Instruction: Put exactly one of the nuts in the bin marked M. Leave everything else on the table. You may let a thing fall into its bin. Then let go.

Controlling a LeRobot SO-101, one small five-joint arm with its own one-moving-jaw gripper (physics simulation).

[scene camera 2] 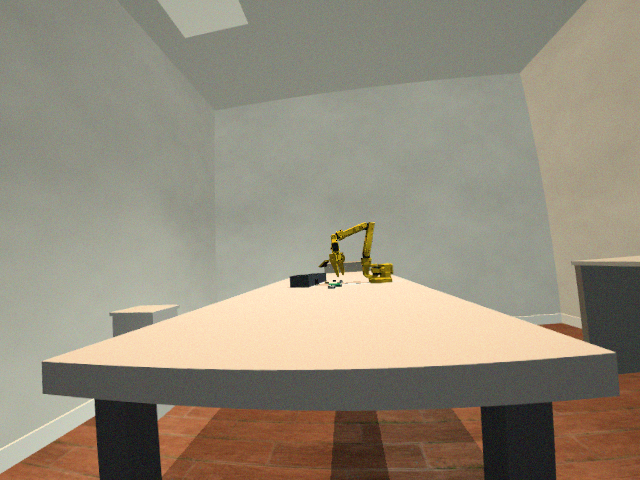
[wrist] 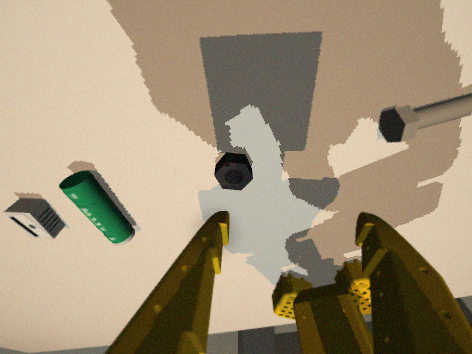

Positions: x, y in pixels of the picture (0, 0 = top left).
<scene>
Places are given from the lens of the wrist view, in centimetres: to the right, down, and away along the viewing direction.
green battery (wrist: 82, 188): -7, 1, 9
grey sharpener (wrist: 35, 217): -12, 2, 11
The marked spots on the green battery and the grey sharpener are 5 cm apart.
</scene>
